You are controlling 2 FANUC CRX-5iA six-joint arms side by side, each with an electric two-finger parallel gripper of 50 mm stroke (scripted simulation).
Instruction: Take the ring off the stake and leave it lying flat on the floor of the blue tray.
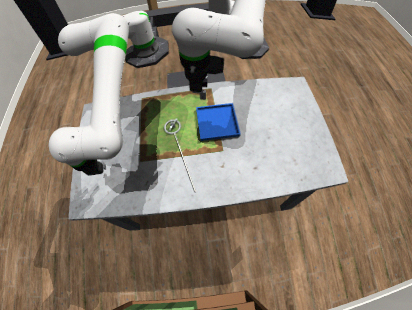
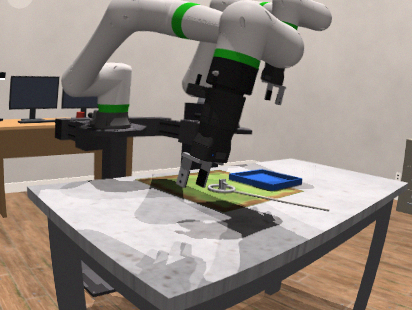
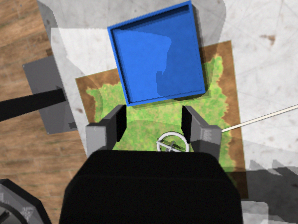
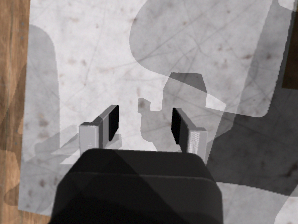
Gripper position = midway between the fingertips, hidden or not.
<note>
In view: my left gripper (image 3: 153,116), my right gripper (image 2: 190,185) and a blue tray (image 1: 214,120).
The blue tray shows as well in image 2 (image 2: 255,178). My right gripper shows as well in image 4 (image 4: 145,117). Image 4 does not show the blue tray: it is out of frame.
</note>
